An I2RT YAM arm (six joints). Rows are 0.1 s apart.
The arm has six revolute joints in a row. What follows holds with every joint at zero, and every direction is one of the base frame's.
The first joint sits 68 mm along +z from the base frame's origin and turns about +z.
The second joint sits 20 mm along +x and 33.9 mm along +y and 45.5 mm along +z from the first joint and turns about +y.
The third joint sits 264 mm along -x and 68.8 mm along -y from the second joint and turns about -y.
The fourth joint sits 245 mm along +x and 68.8 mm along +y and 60 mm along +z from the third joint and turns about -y.
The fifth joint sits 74 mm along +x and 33.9 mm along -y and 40.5 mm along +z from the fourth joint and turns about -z.
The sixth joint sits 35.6 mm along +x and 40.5 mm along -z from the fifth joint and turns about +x.
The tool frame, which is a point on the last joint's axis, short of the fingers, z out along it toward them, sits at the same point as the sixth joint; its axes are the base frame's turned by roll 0, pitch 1.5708 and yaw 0 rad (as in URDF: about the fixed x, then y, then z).
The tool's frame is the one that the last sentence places.
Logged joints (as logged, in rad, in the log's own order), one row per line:
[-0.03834, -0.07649, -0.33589, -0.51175, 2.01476, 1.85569]
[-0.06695, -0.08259, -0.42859, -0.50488, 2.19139, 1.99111]
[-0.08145, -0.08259, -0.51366, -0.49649, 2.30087, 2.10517]
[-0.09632, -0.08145, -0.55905, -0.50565, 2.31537, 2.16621]
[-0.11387, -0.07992, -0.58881, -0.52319, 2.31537, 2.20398]
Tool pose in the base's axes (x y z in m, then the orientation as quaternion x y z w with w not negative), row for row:
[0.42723, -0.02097, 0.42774, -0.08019, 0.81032, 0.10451, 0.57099]
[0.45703, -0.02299, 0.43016, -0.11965, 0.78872, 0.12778, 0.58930]
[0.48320, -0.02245, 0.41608, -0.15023, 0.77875, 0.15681, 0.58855]
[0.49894, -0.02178, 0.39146, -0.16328, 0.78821, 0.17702, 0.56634]
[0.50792, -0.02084, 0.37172, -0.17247, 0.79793, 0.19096, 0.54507]
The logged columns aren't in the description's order. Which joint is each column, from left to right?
Columns, left to right: joint 6, joint 1, joint 5, joint 4, joint 3, joint 2.
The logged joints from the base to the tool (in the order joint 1, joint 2, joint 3, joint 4, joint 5, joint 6), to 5 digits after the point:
[-0.07649, 1.85569, 2.01476, -0.51175, -0.33589, -0.03834]
[-0.08259, 1.99111, 2.19139, -0.50488, -0.42859, -0.06695]
[-0.08259, 2.10517, 2.30087, -0.49649, -0.51366, -0.08145]
[-0.08145, 2.16621, 2.31537, -0.50565, -0.55905, -0.09632]
[-0.07992, 2.20398, 2.31537, -0.52319, -0.58881, -0.11387]

